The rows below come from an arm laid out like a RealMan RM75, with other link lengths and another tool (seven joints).
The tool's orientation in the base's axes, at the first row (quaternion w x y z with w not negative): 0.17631, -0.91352, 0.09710, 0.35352
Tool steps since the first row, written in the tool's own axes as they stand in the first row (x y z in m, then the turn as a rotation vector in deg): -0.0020, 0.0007, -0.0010, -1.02, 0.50, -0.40; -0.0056, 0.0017, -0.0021, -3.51, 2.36, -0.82; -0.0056, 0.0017, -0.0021, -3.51, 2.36, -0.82; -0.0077, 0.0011, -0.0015, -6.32, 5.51, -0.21
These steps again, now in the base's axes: -0.0011, -0.0009, 0.0019, -0.65, -0.56, 0.84; -0.0033, -0.0021, 0.0048, -2.78, -2.30, 2.35; -0.0033, -0.0021, 0.0048, -2.78, -2.30, 2.35; -0.0050, -0.0012, 0.0060, -6.16, -4.81, 3.05
